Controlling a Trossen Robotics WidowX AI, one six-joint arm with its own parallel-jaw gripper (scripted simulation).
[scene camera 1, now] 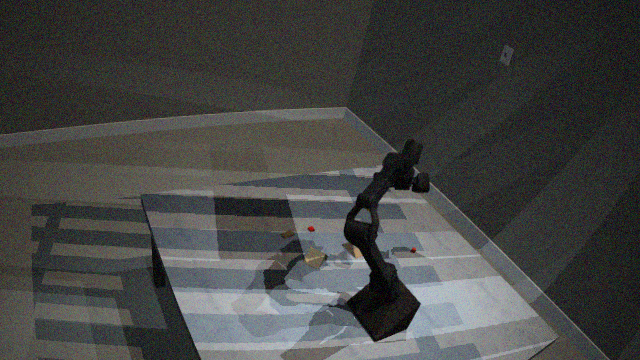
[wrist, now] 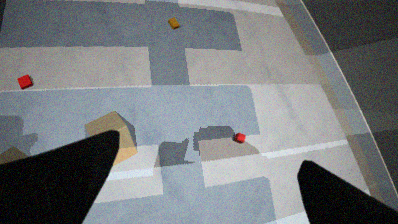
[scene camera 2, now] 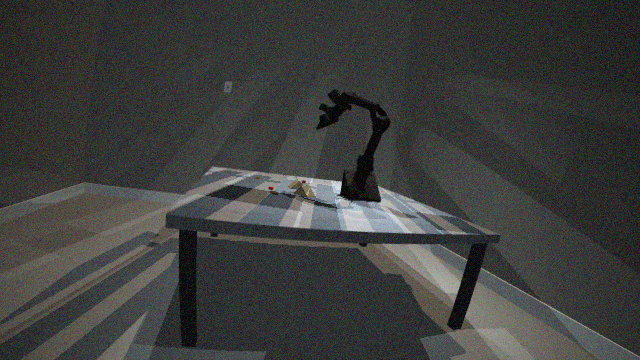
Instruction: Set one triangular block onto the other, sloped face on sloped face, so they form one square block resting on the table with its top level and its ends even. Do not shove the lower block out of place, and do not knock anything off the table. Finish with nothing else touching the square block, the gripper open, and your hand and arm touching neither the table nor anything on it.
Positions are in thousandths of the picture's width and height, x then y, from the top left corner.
Labels:
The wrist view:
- gripper: 534, 694
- wooden triangular block: 283, 542

